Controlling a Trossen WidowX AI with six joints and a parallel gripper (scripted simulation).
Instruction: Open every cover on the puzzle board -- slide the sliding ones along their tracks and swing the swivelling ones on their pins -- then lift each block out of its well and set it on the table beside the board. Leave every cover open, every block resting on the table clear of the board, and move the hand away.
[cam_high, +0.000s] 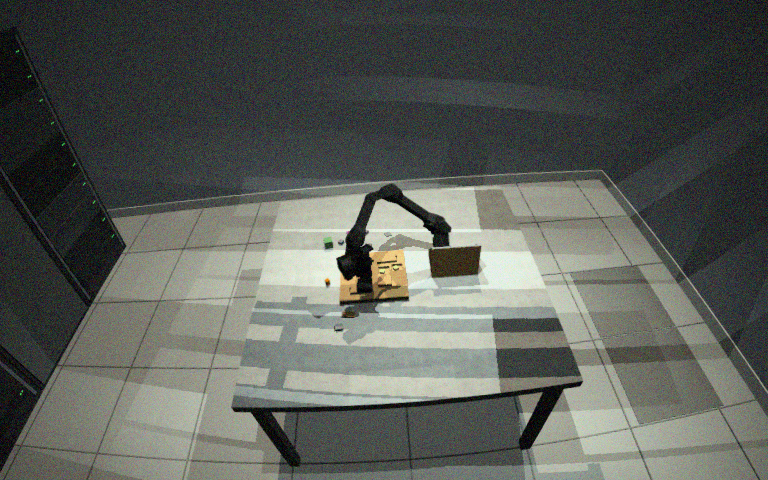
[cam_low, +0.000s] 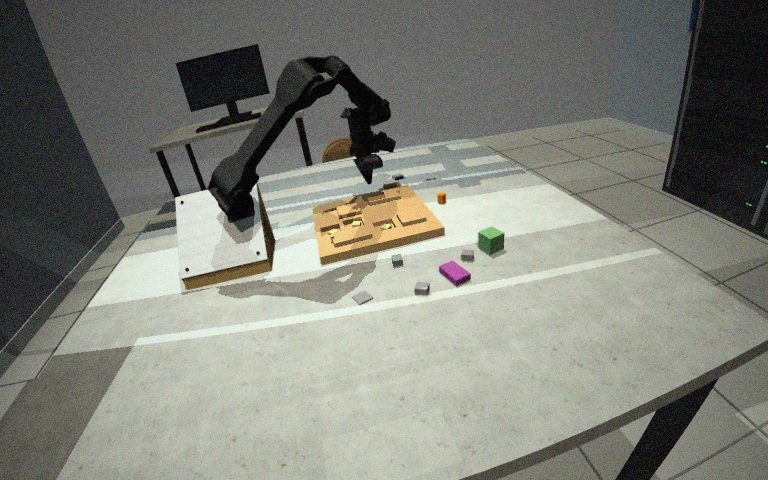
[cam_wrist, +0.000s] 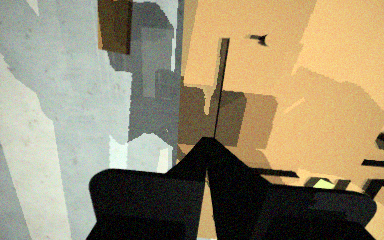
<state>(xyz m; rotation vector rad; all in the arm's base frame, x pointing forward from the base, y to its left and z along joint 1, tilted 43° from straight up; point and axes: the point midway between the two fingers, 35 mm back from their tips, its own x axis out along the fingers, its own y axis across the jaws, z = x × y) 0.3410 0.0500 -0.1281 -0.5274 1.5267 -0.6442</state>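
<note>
My gripper tip is now 30 mm past the tan puzzle board, 120 mm to the left of it and 40 mm above it. The rest, counted from my gripper tip: brown block (90 mm ahead, 90 mm to the left, 60 mm below); then orange cylinder (170 mm ahead, 110 mm to the right, 50 mm below); then grey block (130 mm ahead, 150 mm to the left, 60 mm below).
</note>
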